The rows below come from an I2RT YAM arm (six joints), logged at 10 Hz.
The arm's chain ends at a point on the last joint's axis. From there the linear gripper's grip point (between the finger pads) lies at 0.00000 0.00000 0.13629 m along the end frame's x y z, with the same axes.
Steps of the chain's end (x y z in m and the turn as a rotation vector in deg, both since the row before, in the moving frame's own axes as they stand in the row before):
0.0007 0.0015 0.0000 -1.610 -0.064 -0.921
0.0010 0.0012 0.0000 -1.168 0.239 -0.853
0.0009 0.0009 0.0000 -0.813 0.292 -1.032
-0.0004 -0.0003 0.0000 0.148 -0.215 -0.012
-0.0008 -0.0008 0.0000 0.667 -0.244 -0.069
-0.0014 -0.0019 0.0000 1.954 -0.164 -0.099
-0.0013 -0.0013 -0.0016 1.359 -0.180 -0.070
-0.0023 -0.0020 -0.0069 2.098 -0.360 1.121
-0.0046 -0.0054 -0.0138 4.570 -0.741 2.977
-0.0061 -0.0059 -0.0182 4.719 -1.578 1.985
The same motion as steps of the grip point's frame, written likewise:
0.0006 0.0053 -0.0001 -1.610 -0.064 -0.921
0.0016 0.0040 0.0000 -1.168 0.239 -0.853
0.0016 0.0028 0.0000 -0.813 0.292 -1.032
-0.0009 -0.0007 0.0000 0.148 -0.215 -0.012
-0.0014 -0.0024 0.0000 0.667 -0.244 -0.069
-0.0018 -0.0065 -0.0001 1.954 -0.164 -0.099
-0.0017 -0.0045 -0.0016 1.359 -0.180 -0.070
-0.0031 -0.0070 -0.0070 2.098 -0.360 1.121
-0.0061 -0.0163 -0.0142 4.570 -0.741 2.977
-0.0097 -0.0172 -0.0187 4.719 -1.578 1.985

